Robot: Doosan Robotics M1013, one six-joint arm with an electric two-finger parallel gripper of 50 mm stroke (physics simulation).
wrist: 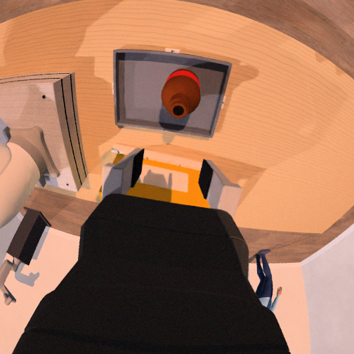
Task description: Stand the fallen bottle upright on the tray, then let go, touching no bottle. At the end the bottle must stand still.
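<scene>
The brown bottle (182, 94) with a red band stands upright inside the grey tray (141, 131), right of the tray's middle. Its dark open mouth faces up toward the camera, and its shadow falls on the tray floor. My gripper (171, 165) is open, with nothing between its two fingers. It is apart from the bottle and the tray, which lie beyond the fingertips in the view.
An orange box (196, 196) with a pale label shows behind and between the fingers. A pale slab with dark edge lines (30, 105) is at the left, beside a beige robot arm part (17, 175). A person's figure (265, 280) shows at the lower right.
</scene>
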